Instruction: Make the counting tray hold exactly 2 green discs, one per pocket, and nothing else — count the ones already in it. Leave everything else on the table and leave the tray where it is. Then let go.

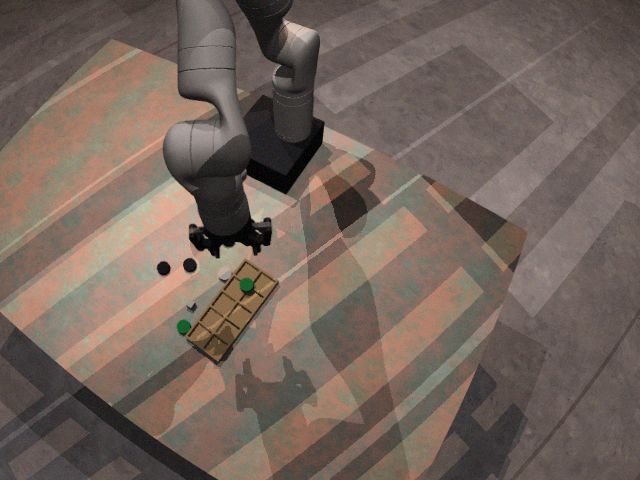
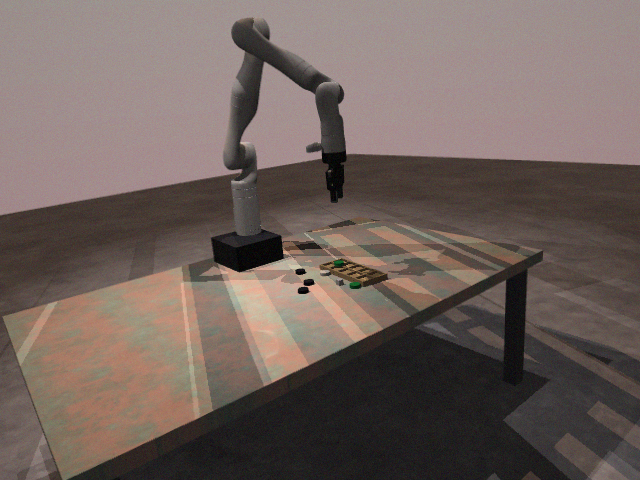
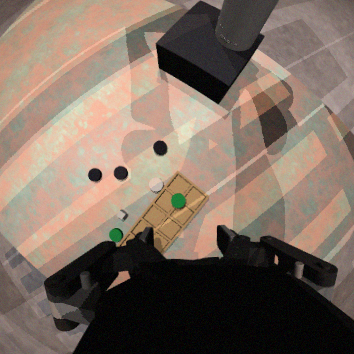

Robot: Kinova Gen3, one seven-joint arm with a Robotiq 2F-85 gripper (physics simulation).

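The tan counting tray (image 1: pixel 224 304) (image 2: pixel 380 279) (image 3: pixel 166 220) lies on the table, with two columns of pockets. One green disc (image 1: pixel 246 284) (image 2: pixel 338 263) (image 3: pixel 178 201) is on the tray near its base-side end. It appears to lie across the dividers where pockets meet, not flat inside one pocket. The other pockets that show hold no discs. A second green disc (image 1: pixel 183 327) (image 2: pixel 355 285) (image 3: pixel 116 235) lies on the table beside the tray's far end, outside it. My gripper (image 1: pixel 236 253) (image 2: pixel 334 199) (image 3: pixel 184 235) is open and empty, high above the tray.
A white disc (image 1: pixel 224 273) (image 2: pixel 325 272) (image 3: pixel 156 185) lies close beside the tray's long side. A small grey block (image 1: pixel 191 306) (image 2: pixel 339 282) (image 3: pixel 123 215) lies near the second green disc. Three black discs (image 2: pixel 308 282) (image 3: pixel 120 173) lie farther off. The black robot base (image 1: pixel 284 155) (image 3: pixel 200 55) stands behind.
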